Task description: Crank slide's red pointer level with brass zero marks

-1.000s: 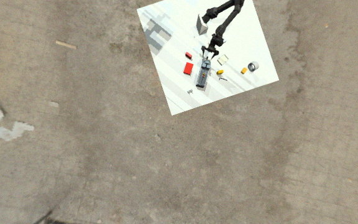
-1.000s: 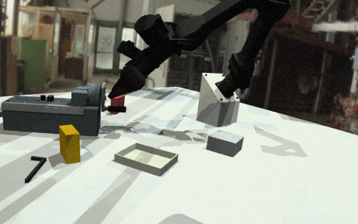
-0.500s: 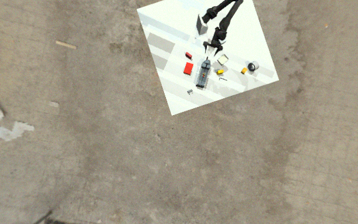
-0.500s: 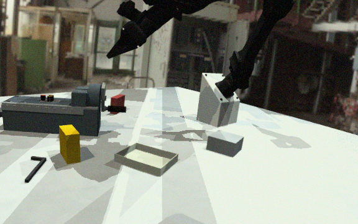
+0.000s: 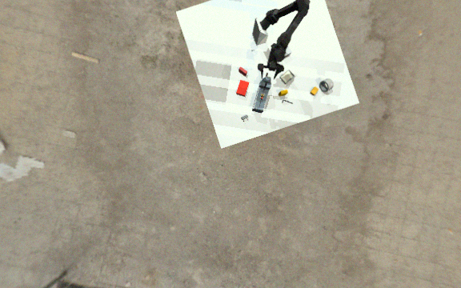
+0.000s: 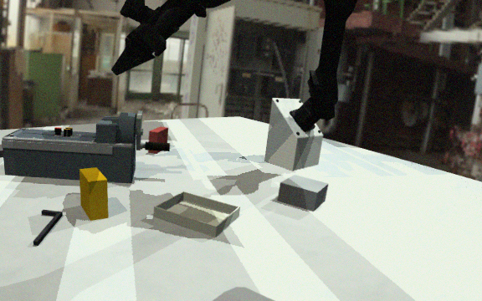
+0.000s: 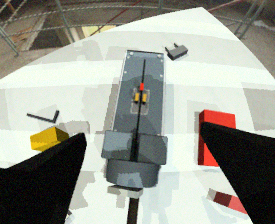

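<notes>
Now: the dark crank handle 7 cm behind my gripper tip, 6 cm to the left of it and 14 cm below it. Round my gripper tip: flat red block (8 cm behind, 16 cm to the right, 19 cm below); red pointer (9 cm ahead, 7 cm to the right, 12 cm below); yellow block (12 cm ahead, 14 cm to the left, 17 cm below).
</notes>
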